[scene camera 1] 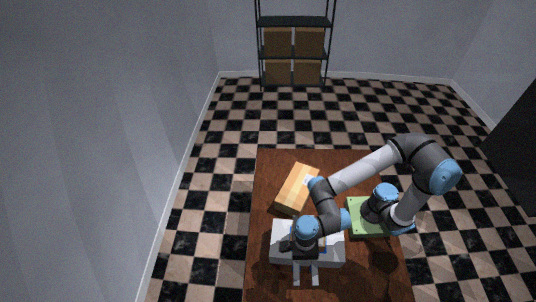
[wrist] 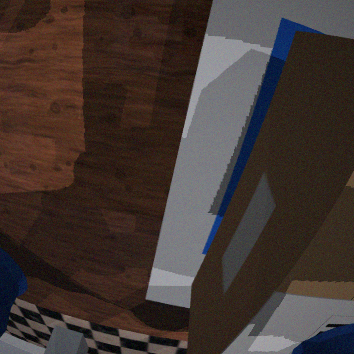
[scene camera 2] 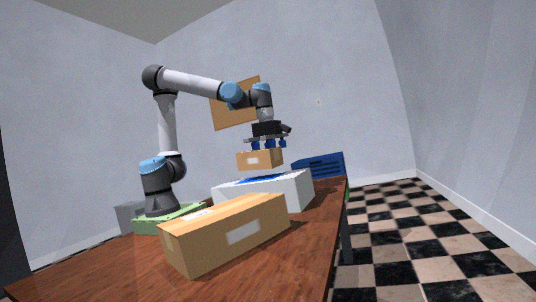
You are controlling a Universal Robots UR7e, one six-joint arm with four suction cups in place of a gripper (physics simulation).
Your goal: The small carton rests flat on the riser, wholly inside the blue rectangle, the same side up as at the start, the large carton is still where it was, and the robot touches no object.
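Places are measured from the arm's base along level axes (x ahead, y left, z up), in millimetres.
Pixels of known places: end effector, tool point: (wrist: 163, 242); arm's base, origin of the base link: (scene camera 1: 372, 211) (scene camera 2: 163, 212).
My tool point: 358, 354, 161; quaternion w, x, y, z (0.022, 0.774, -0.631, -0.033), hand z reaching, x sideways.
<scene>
For each thing: its top centre in the pictures, then the offset to it from my tool point, as dx, dy, dz. Level surfaces: height alone.
- small carton, middle of its top: (scene camera 2: 257, 148) (scene camera 1: 309, 233) -5, -83, +19
- blue rectangle, middle of its top: (wrist: 323, 182) (scene camera 2: 260, 178) -11, -100, -101
- large carton, middle of its top: (scene camera 2: 222, 209) (scene camera 1: 298, 184) +92, -425, -122
- wooden table, its level: dz -221
The small carton (scene camera 2: 260, 160) (wrist: 300, 125) hangs level under the suction cups of my gripper (scene camera 2: 270, 144) (scene camera 1: 305, 250), with suction on. A gap shows between the carton and the white riser (scene camera 2: 300, 192) (scene camera 1: 280, 230) (wrist: 185, 210) below it. The blue rectangle (scene camera 2: 255, 179) (wrist: 282, 45) on the riser's top lies under the carton; in the wrist view a strip of it shows along the carton's edge, and the rest is hidden. The large carton (scene camera 2: 225, 235) (scene camera 1: 296, 187) lies on the table beside the riser, apart from the gripper.
The arm stands on a green base (scene camera 1: 357, 215) (scene camera 2: 145, 227) on the wooden table (scene camera 1: 270, 155) (scene camera 2: 100, 265). A blue crate (scene camera 2: 327, 165) stands behind the riser in scene camera 2. A shelf rack (scene camera 1: 295, 21) with brown boxes stands far off by the wall.
</scene>
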